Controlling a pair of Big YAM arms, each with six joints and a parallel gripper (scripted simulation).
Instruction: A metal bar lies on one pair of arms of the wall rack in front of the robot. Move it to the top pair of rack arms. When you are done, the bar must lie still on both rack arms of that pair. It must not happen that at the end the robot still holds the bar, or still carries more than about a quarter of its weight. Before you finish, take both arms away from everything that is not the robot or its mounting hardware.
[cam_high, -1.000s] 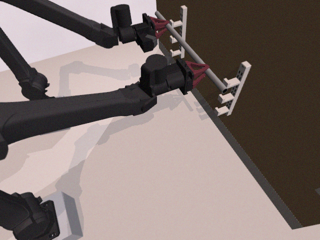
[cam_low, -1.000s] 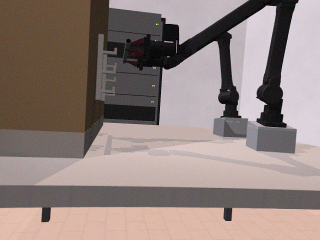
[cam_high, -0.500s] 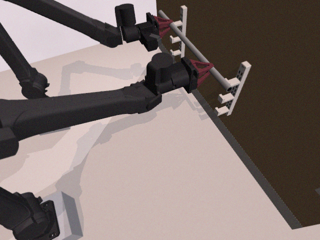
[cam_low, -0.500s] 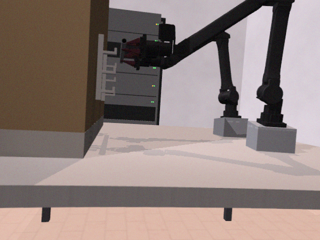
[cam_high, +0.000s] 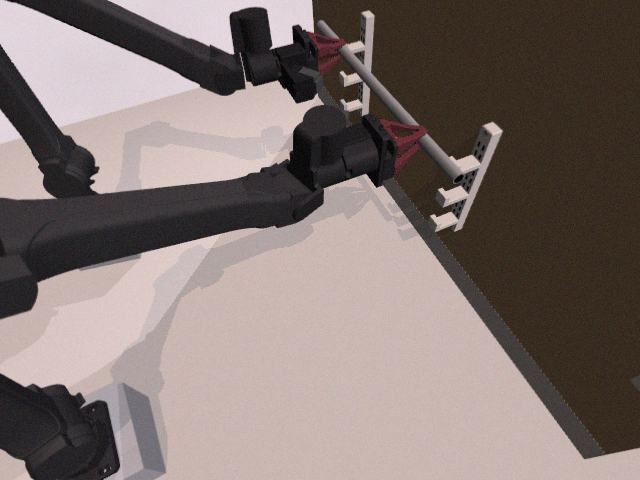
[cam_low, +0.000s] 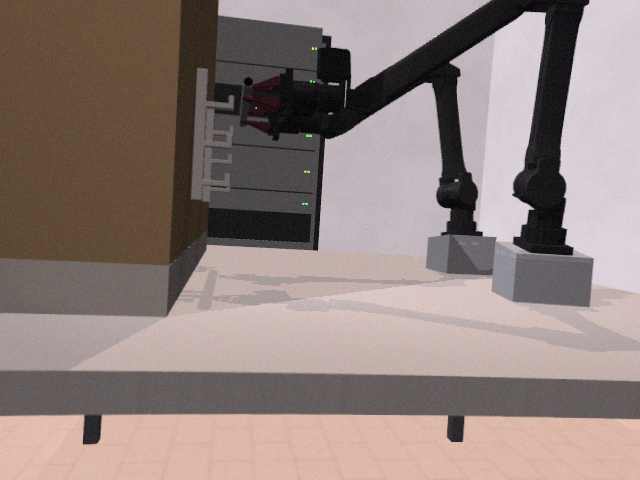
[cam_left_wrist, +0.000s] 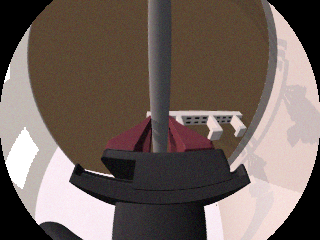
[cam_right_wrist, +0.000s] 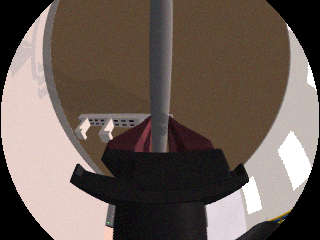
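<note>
Right now the grey metal bar is 150 mm to the right of my left hand and 10 mm ahead of it. Also, from my left hand: brown wall (260 mm ahead, 180 mm to the right, 60 mm above).
My right gripper is now 1 cm past the grey metal bar and 15 cm to the right of it. From my right hand the other things lie so: brown wall: 24 cm ahead, 12 cm to the left, 6 cm above.
</note>
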